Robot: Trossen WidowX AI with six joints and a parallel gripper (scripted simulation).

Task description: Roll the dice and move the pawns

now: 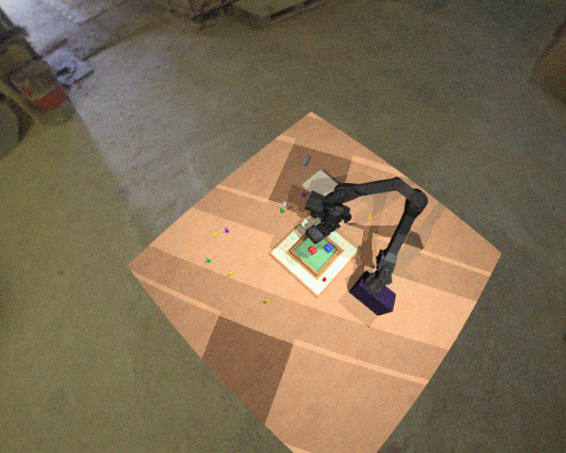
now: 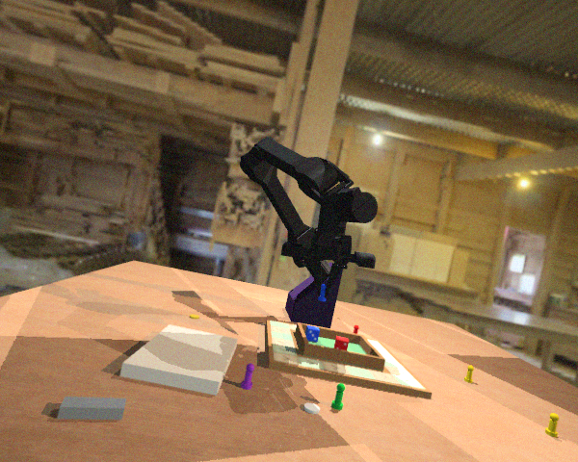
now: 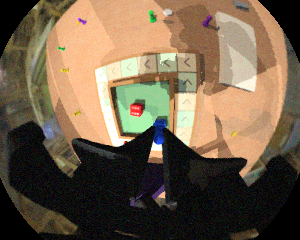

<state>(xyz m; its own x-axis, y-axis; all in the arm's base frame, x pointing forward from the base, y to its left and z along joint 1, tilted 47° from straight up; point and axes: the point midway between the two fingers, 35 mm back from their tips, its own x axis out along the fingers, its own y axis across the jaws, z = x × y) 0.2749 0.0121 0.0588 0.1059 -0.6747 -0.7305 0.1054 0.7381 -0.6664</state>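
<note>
The green tray lies 10 mm behind my gripper tip, 50 mm to the left of it and 110 mm below it. Also, from my gripper tip: white disc: 260 mm ahead, 20 mm to the right, 110 mm below; red pawn: 120 mm behind, 110 mm to the left, 90 mm below; blue pawn: 10 mm above.
</note>
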